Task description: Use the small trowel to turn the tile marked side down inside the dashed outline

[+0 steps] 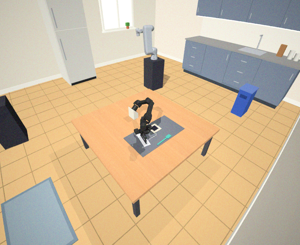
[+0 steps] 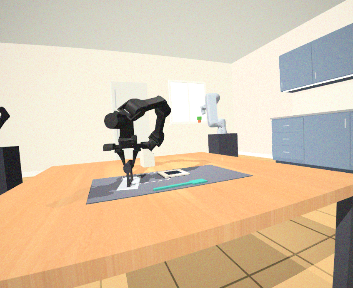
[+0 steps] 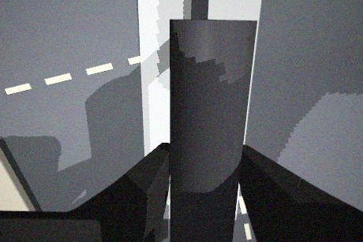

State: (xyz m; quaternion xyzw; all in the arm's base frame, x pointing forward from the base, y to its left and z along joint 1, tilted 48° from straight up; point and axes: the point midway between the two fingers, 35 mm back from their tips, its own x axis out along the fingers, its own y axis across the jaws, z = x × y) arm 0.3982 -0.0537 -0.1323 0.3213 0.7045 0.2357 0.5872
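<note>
Now: gripper tip 30 mm above the trowel and 20 mm short of it. From my gripper tip the other things lie so: teal tool 200 mm to the left, 130 mm ahead, 60 mm below; tile 210 mm to the left, 70 mm behind, 60 mm below; grey mat 170 mm to the left, 90 mm below.
</note>
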